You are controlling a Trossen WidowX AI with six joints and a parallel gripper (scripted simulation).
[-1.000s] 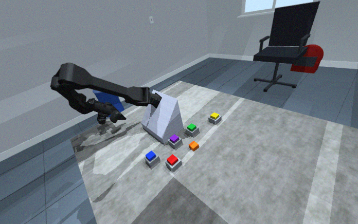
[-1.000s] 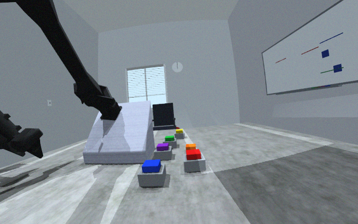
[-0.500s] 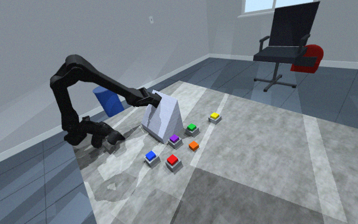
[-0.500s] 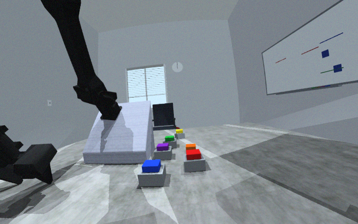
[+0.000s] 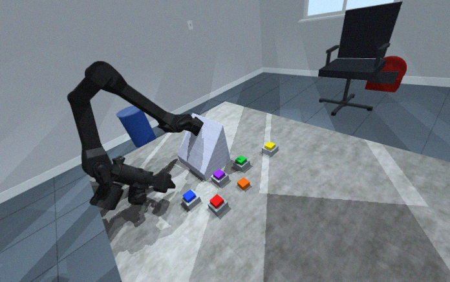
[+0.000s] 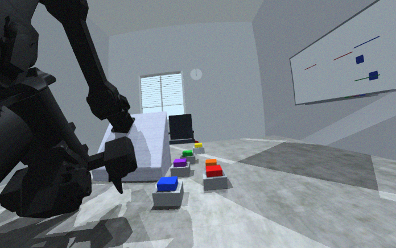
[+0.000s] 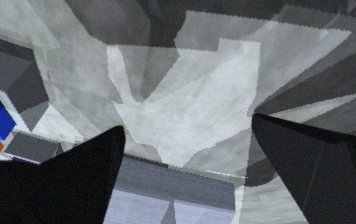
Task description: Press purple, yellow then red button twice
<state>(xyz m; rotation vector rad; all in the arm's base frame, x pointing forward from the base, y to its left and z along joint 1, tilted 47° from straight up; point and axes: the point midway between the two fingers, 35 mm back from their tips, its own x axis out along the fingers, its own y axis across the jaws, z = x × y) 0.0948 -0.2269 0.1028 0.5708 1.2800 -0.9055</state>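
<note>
Now: gripper tip 120 mm short of the purple button, 170 mm to the right of it and 20 mm below it. Also, from my gripper tip: red button (210 mm ahead, 100 mm to the left, 20 mm above); blue button (120 mm ahead, 40 mm to the left, 20 mm above); orange block (200 mm ahead, 220 mm to the left).
</note>
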